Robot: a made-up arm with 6 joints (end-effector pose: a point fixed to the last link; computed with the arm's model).
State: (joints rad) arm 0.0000 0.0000 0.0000 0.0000 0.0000 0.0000
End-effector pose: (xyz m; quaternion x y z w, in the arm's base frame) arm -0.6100 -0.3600 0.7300 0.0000 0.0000 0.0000 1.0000
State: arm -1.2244 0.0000 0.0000 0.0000 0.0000 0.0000
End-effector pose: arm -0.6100 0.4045 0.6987 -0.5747 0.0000 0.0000 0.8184
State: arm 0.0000 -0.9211 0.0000 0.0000 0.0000 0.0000
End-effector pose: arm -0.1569 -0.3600 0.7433 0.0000 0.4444 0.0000 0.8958
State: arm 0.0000 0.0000 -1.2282 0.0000 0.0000 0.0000
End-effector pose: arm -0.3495 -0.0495 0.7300 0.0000 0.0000 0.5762 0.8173
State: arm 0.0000 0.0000 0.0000 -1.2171 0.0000 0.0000
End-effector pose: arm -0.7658 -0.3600 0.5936 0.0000 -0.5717 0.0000 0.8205
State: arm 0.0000 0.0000 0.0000 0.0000 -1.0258 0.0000
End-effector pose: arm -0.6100 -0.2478 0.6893 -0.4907 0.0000 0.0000 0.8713
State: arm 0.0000 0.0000 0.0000 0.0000 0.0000 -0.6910
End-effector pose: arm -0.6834 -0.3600 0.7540 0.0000 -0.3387 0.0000 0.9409
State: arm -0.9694 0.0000 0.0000 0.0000 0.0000 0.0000
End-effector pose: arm -0.6100 0.2581 0.7837 -0.4659 0.0000 0.0000 0.8848
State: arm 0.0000 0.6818 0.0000 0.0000 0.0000 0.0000
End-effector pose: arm -0.8399 -0.3600 0.4782 0.0000 -0.3343 0.0000 0.9425
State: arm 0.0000 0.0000 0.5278 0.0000 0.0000 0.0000
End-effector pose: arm -0.7935 -0.3591 0.7300 0.0000 0.0000 -0.2608 0.9654
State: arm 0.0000 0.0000 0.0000 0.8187 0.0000 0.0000
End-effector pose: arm -0.4722 -0.3600 0.6876 0.0000 0.3980 0.0000 0.9174
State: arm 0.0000 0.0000 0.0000 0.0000 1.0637 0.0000
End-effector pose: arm -0.6100 -0.4546 0.6508 0.5071 0.0000 0.0000 0.8619
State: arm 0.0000 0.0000 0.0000 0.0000 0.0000 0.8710
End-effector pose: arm -0.5661 -0.3600 0.6444 0.0000 0.4219 0.0000 0.9067
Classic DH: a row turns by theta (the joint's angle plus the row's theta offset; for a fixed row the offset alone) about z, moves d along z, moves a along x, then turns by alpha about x. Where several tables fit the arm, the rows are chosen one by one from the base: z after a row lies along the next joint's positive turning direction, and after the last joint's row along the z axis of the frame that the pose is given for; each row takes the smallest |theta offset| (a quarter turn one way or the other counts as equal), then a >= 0, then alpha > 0; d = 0 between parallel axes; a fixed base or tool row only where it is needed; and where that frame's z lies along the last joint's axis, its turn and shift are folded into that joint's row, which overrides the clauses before.
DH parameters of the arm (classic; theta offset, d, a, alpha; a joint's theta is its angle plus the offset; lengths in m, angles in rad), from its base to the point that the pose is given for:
base (fixed): 1.5708 0.17 0 1.5708
joint 1: 1.5708 -0.37 0.11 -1.5708
joint 2: 1.5708 0.02 0.33 -1.5708
joint 3: 0 -0.27 -0.11 -1.5708
joint 4: 1.5708 -0.32 0.06 -1.5708
joint 5: 0 -0.09 0.03 1.5708
joint 6: 1.5708 -0.02 0.07 1.5708
tool (fixed): 0 0.09 0 0

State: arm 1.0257 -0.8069 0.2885 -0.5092 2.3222 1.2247
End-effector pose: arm -0.3577 -0.6566 0.1716 -0.9070 -0.0319 -0.4180 0.0387
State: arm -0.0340 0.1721 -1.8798 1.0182 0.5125 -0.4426
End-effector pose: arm -0.4516 0.3338 0.6776 -0.1778 0.2653 0.6330 0.7053
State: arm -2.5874 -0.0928 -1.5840 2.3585 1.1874 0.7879
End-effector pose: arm -0.3141 0.0661 -0.1635 0.3194 0.0148 0.9148 0.2467
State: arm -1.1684 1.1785 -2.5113 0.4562 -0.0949 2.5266
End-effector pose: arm -0.6927 0.1933 -0.0410 0.8074 0.0950 0.5104 0.2804
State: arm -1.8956 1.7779 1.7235 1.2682 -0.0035 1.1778
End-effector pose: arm -0.4907 -0.5458 0.5008 -0.1213 0.4419 0.0536 0.8872
